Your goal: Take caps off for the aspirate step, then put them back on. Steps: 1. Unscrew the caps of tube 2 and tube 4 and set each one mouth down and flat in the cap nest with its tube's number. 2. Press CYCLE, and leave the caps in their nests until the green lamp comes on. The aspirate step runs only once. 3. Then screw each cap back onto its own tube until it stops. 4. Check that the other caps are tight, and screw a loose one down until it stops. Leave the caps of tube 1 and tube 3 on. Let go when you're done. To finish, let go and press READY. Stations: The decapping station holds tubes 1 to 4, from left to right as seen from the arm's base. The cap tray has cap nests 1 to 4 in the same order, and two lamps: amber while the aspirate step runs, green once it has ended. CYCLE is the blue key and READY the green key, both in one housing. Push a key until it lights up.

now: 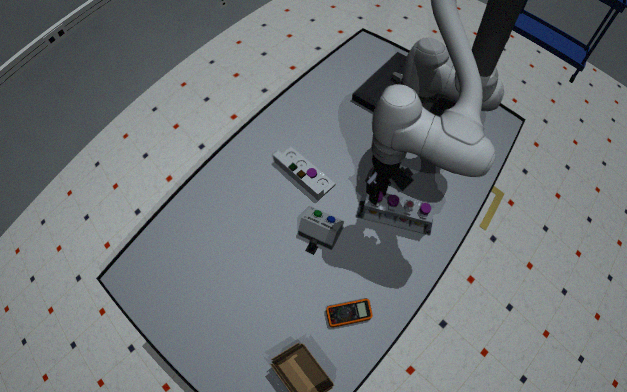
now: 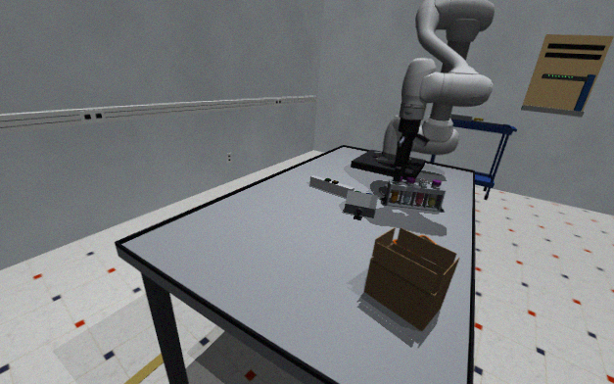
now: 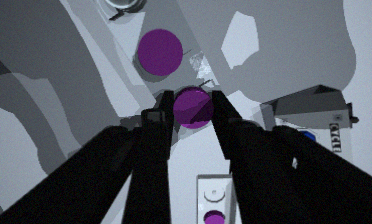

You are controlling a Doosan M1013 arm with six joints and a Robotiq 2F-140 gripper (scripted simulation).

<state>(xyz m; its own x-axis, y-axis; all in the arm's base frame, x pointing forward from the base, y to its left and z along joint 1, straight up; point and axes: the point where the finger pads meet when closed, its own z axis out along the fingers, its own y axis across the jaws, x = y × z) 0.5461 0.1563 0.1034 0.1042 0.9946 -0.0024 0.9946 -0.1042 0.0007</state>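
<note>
Now: the purple cap 2 cm behind my hand, 5 cm to the left of it and 3 cm below it. From my hand the other things lie so: green key (14 cm ahead, 12 cm to the right, 8 cm below); then blue key (13 cm ahead, 7 cm to the right, 8 cm below); then key housing (15 cm ahead, 9 cm to the right, 9 cm below).
</note>
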